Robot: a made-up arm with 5 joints.
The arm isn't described. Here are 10 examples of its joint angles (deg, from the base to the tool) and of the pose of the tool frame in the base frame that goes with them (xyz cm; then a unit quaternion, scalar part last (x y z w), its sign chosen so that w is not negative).
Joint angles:
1: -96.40 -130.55 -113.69 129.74 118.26
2: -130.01 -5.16 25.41 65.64 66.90
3: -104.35 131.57 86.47 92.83 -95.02
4: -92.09 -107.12 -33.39 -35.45 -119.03
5: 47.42 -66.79 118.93 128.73 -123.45
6: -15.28 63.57 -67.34 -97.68 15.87
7: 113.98 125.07 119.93 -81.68 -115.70
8: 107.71 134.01 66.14 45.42 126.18
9: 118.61 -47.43 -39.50 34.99 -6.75
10: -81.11 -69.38 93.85 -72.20 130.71
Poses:
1: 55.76 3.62 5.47 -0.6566 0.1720 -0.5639 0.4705
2: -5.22 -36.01 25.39 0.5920 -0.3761 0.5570 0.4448
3: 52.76 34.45 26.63 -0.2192 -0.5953 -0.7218 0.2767
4: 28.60 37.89 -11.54 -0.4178 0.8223 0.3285 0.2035
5: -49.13 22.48 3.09 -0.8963 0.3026 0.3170 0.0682
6: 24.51 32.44 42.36 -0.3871 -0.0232 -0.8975 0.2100
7: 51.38 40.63 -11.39 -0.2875 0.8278 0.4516 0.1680
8: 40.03 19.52 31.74 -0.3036 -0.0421 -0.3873 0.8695
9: -21.41 31.40 15.40 -0.7585 0.5093 0.3933 0.1027
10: -31.99 27.89 26.70 0.1348 -0.5526 -0.7511 0.3351
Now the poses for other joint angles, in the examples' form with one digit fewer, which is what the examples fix.
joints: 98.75 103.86 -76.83 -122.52 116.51
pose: -1.4 28.1 -39.9 0.247 -0.889 -0.347 0.170
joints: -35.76 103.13 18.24 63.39 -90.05
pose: 1.4 61.4 21.5 -0.046 -0.654 -0.474 0.587
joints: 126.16 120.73 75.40 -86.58 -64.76
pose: 46.4 21.6 -15.3 -0.263 0.881 0.390 0.042
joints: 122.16 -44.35 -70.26 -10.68 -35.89
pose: -37.3 14.9 30.0 0.780 -0.096 -0.617 0.041
